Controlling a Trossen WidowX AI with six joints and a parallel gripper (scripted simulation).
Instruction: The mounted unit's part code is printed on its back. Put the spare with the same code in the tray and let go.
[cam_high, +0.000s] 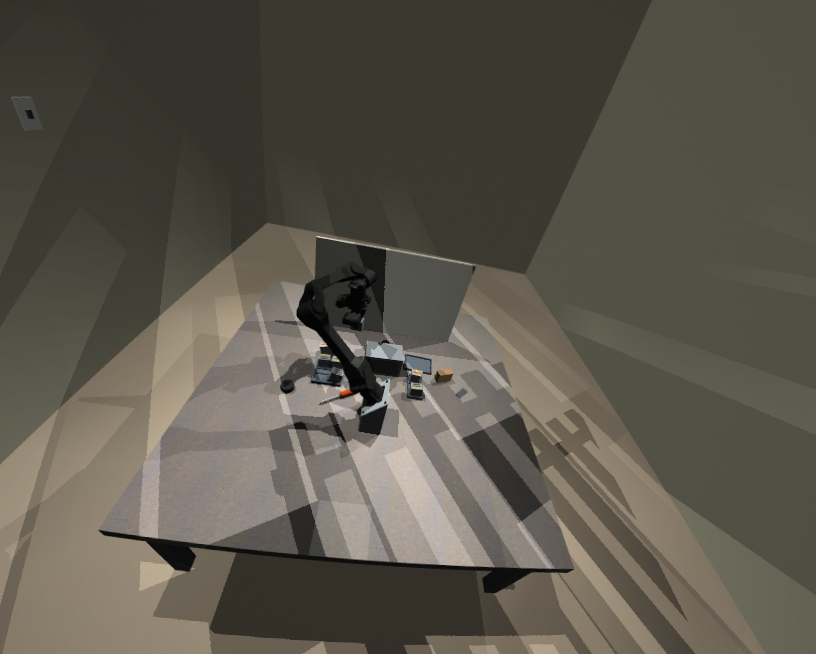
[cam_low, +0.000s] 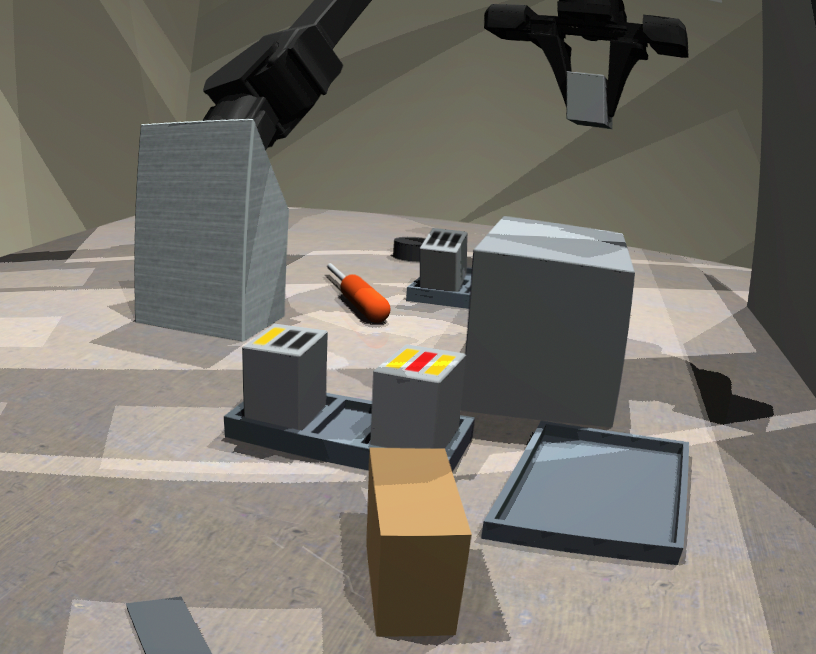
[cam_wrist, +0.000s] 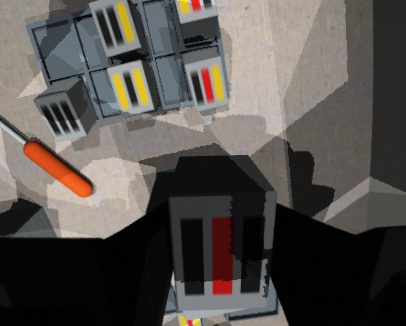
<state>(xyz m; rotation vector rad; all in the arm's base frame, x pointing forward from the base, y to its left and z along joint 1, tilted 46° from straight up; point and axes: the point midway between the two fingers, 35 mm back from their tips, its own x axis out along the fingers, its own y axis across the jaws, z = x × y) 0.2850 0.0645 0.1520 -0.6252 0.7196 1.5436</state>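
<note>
My gripper tip is 30 cm to the left of the tray, 19 cm above it and 8 cm short of it. Also, from my gripper tip: yellow-red-yellow spare: 29 cm to the right, 16 cm below, 3 cm behind; then mounted unit: 15 cm below, 12 cm to the right; then dark panel: 25 cm ahead, 9 cm to the right, 3 cm above.
</note>
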